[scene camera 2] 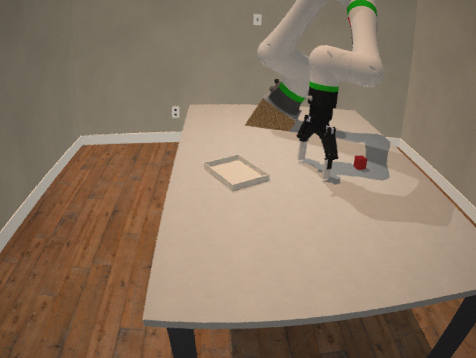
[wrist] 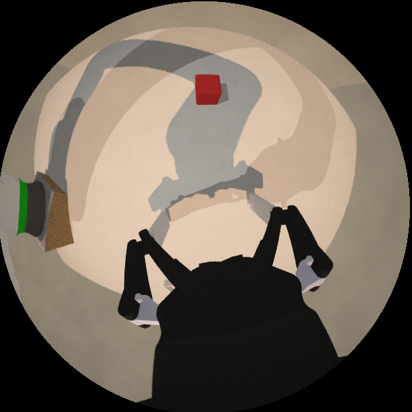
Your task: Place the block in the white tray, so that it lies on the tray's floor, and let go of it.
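Pixels of known places: gripper, fingertip midpoint: [scene camera 2: 312, 168]; arm's base, origin of the base link: [scene camera 2: 283, 104].
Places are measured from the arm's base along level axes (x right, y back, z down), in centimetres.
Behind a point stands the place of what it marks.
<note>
The red block [scene camera 2: 360, 162] {x -18.0, y -46.4, z 6.5 cm} [wrist: 207, 90] sits upright on the table, to the right of the gripper in the scene view and beyond the fingertips in the wrist view. It is apart from both fingers. My gripper [scene camera 2: 314, 166] {x -0.1, y -46.9, z 8.3 cm} [wrist: 208, 209] points down with its fingers spread wide, open and empty, its tips low near the table top. The white tray [scene camera 2: 250, 183] {x 21.6, y -55.7, z 8.6 cm} lies on the table to the left of the gripper in the scene view, with low walls and a bare floor inside. The block is outside the tray.
The pale table [scene camera 2: 225, 250] {x 30.9, y -85.2, z 9.4 cm} [wrist: 120, 200] carries everything. The arm's base stands on a brown speckled wedge [scene camera 2: 270, 117] {x 6.8, y -6.3, z 4.3 cm} [wrist: 60, 220] at the table's back. Shadows of the arm fall across the table around the block. The tray is close to the table's left edge in the scene view.
</note>
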